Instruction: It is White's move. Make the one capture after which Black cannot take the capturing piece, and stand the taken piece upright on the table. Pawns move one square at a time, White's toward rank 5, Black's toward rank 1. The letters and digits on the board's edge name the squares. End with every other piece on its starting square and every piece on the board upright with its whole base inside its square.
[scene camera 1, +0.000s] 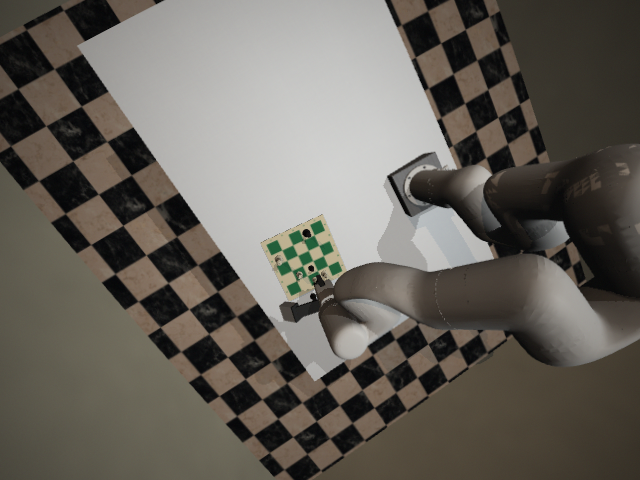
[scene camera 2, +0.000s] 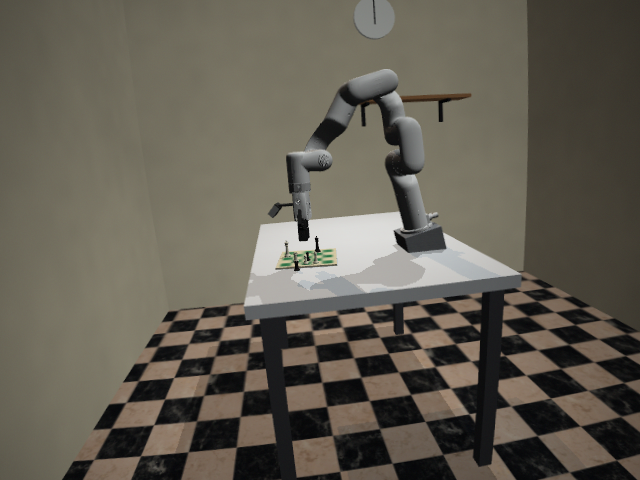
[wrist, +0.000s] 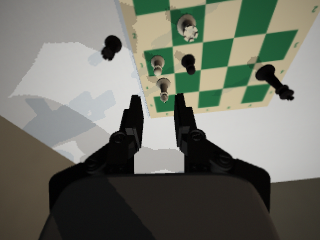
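Green-and-cream chessboard (scene camera 1: 298, 252), (scene camera 2: 327, 257), (wrist: 229, 50). Gripper (scene camera 1: 320, 288), (scene camera 2: 304, 239), (wrist: 158, 105).
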